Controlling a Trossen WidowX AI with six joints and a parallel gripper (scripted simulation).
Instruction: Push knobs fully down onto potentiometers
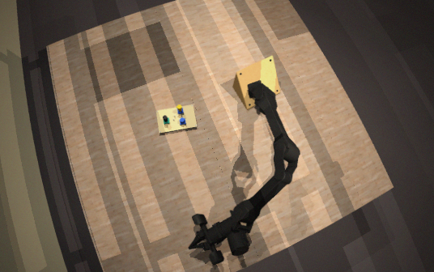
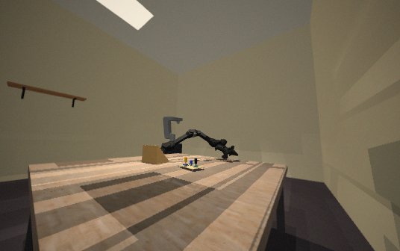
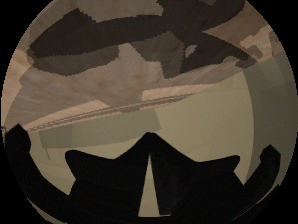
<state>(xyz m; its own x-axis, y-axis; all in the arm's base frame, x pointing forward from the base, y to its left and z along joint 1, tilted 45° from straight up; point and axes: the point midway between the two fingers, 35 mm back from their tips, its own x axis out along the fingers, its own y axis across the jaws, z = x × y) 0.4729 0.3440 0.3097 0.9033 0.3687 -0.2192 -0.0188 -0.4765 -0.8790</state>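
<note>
My gripper tip is now 18 cm past the yellow knob and 51 cm to the left of it.
</note>
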